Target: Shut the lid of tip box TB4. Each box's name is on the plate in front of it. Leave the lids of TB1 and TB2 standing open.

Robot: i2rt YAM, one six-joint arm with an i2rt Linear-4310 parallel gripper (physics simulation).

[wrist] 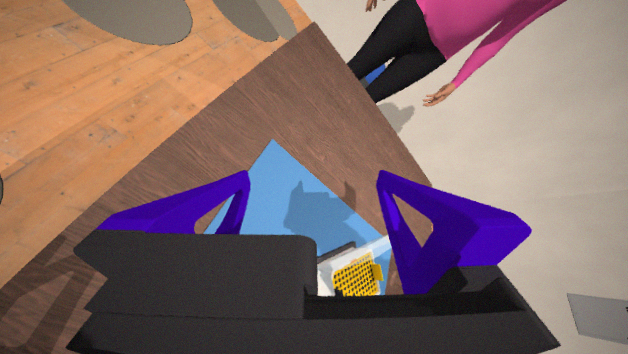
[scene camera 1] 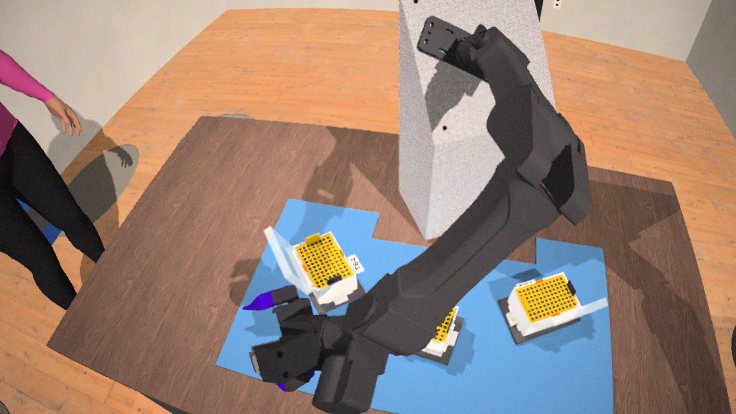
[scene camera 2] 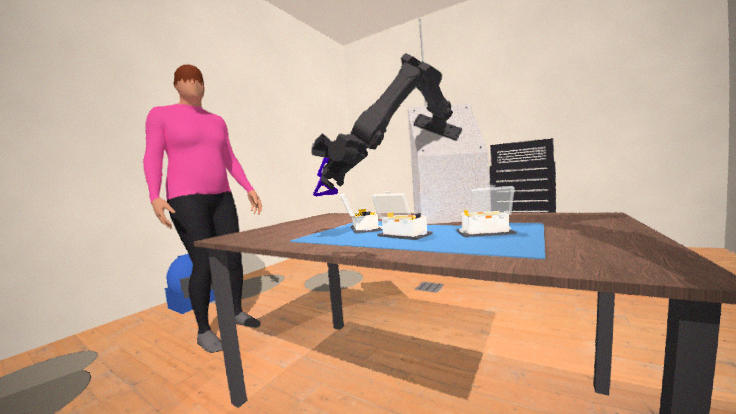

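Seen in the pictures: gripper, fingertip midpoint: (wrist: 313, 177) (scene camera 1: 254, 338) (scene camera 2: 316, 185); arm's base at its link origin: (scene camera 1: 470, 54) (scene camera 2: 437, 127).
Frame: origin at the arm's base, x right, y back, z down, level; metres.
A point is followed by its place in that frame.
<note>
A white tip box with a yellow rack (scene camera 1: 325, 261) {z 0.337, x 0.146, y -0.318 m} (scene camera 2: 365, 222) (wrist: 356, 277) {z 0.337, x 0.157, y -0.326 m} stands at the left of the mat; its name plate (scene camera 1: 355, 263) {z 0.392, x 0.113, y -0.263 m} appears to read TB4. Its clear lid (scene camera 1: 282, 255) {z 0.249, x 0.180, y -0.391 m} (scene camera 2: 347, 204) {z 0.286, x 0.138, y -0.410 m} stands open, leaning outward to the left. In the wrist view the box shows partly behind the gripper body. My gripper (scene camera 1: 262, 347) {z 0.206, x 0.104, y -0.559 m} (scene camera 2: 319, 177) {z 0.206, x 0.104, y -0.559 m} (wrist: 313, 177) {z 0.206, x 0.104, y -0.559 m} is open with nothing between its purple fingers. It hangs higher than the lid, to the left of the box in scene camera 2.
The middle box (scene camera 1: 443, 332) (scene camera 2: 404, 225) {z 0.353, x -0.107, y -0.383 m} is partly under my arm in scene camera 1; its lid (scene camera 2: 389, 202) {z 0.275, x -0.087, y -0.424 m} is open. The right box (scene camera 1: 547, 301) (scene camera 2: 484, 222) {z 0.354, x -0.304, y -0.242 m} has an open lid (scene camera 1: 592, 307) {z 0.251, x -0.359, y -0.244 m} (scene camera 2: 492, 199) {z 0.282, x -0.338, y -0.259 m}. All stand on a blue mat (scene camera 1: 494, 381) {z 0.394, x -0.251, y -0.381 m} (scene camera 2: 527, 247) {z 0.394, x -0.454, y -0.330 m}. A person (scene camera 2: 190, 149) stands beyond the table.
</note>
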